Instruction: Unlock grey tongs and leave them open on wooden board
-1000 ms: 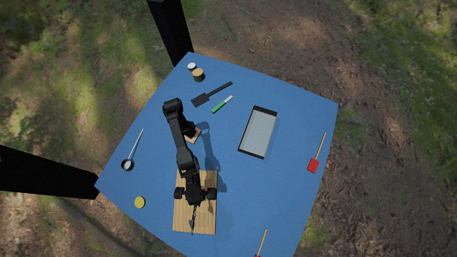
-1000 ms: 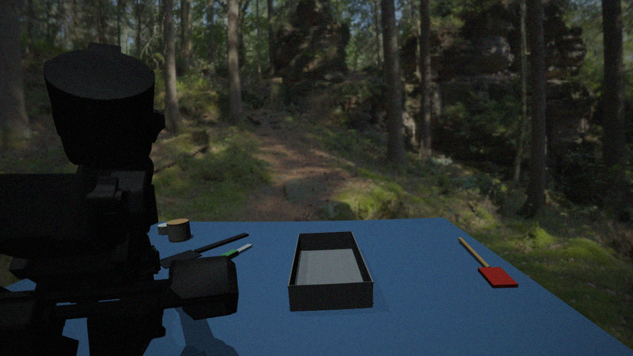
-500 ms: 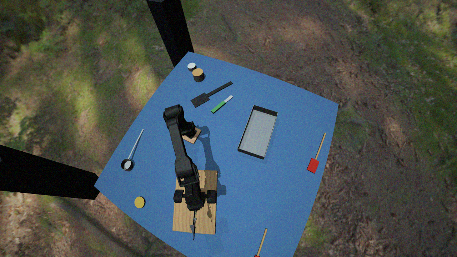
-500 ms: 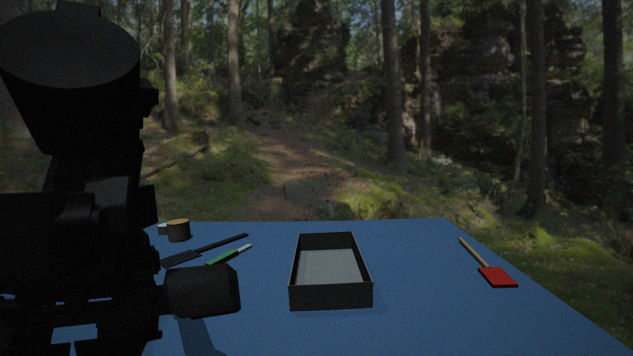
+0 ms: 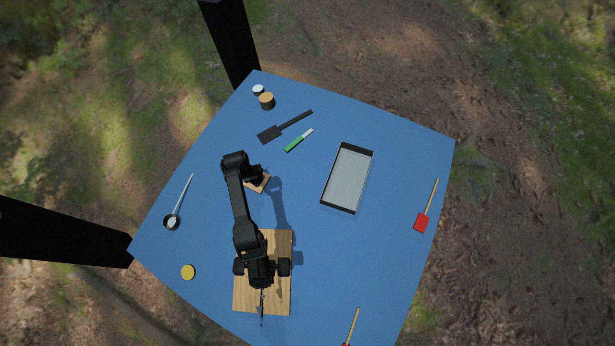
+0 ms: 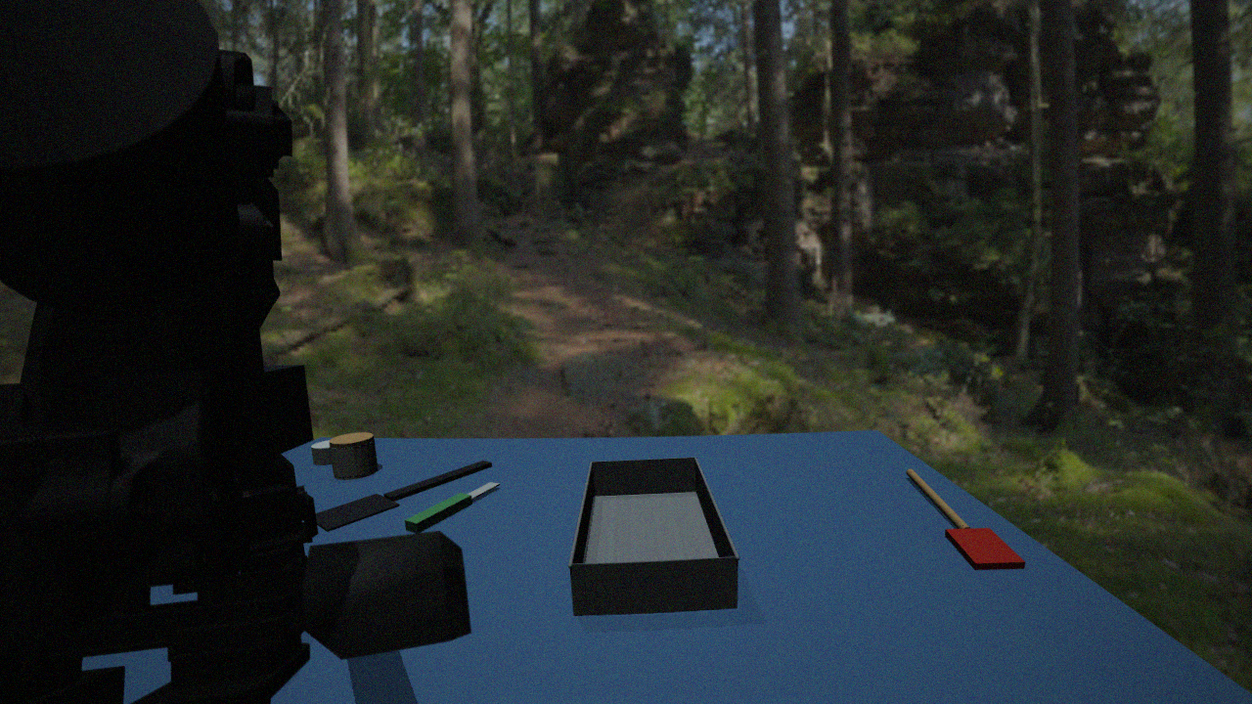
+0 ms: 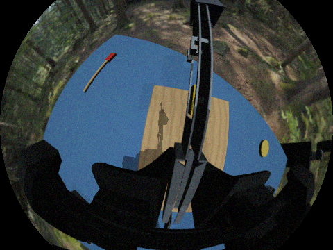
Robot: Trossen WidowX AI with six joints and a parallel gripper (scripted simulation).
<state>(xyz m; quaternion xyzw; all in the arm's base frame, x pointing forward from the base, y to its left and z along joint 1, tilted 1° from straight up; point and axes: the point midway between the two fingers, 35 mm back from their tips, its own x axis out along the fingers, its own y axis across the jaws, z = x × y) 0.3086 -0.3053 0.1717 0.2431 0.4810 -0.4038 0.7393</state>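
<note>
Now: gripper tip 140 mm above the wooden board and 50 mm past it. Also, from my gripper tip: black spatula 620 mm to the left, 380 mm behind, 150 mm below; then roasting tin 540 mm to the left, 120 mm below, 40 mm ahead; then yellow disc 330 mm behind, 220 mm to the right, 140 mm below.
</note>
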